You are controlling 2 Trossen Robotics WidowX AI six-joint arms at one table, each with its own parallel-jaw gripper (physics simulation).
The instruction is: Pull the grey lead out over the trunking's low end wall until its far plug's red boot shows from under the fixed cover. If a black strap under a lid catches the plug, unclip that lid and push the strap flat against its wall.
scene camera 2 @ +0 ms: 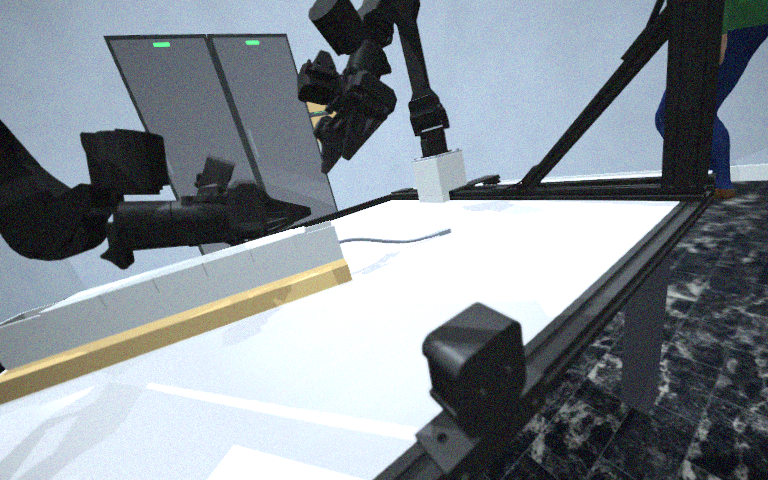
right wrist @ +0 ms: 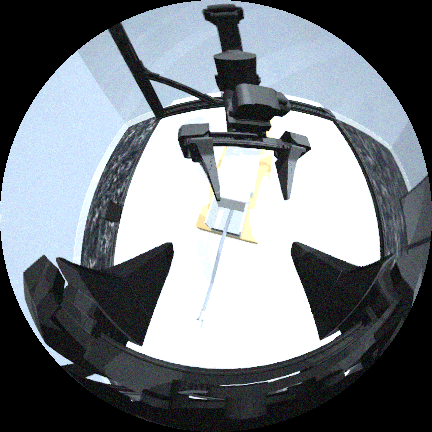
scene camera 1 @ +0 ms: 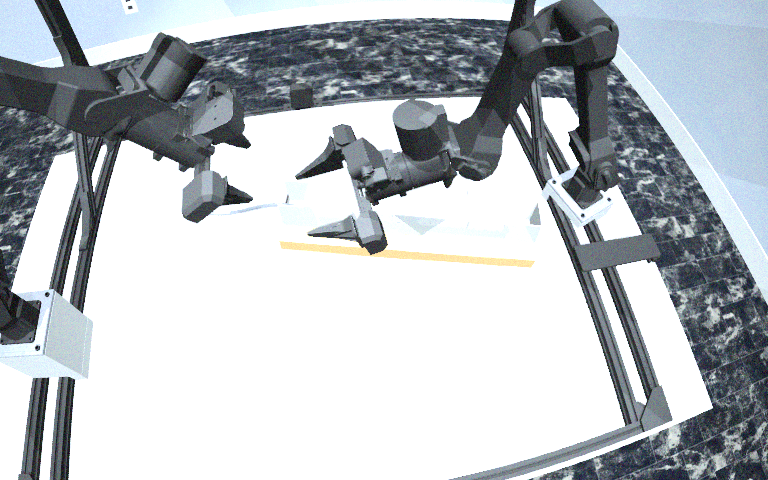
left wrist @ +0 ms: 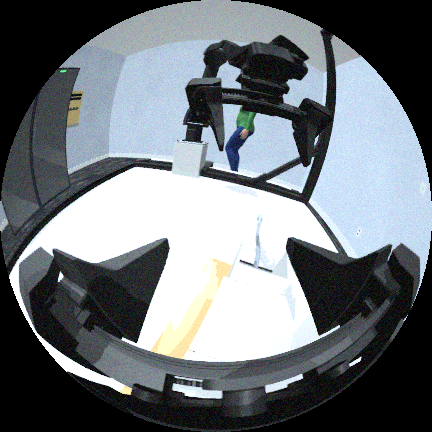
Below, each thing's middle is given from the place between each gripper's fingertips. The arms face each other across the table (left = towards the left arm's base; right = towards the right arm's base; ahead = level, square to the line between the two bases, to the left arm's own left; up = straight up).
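Labels:
Relative to the trunking (scene camera 2: 45, 356), my left hand is 30 mm short of it, 50 mm above it and 160 mm to the right of it.
My right hand: 7 cm short of the trunking, 11 cm above it, 22 cm to the right of it.

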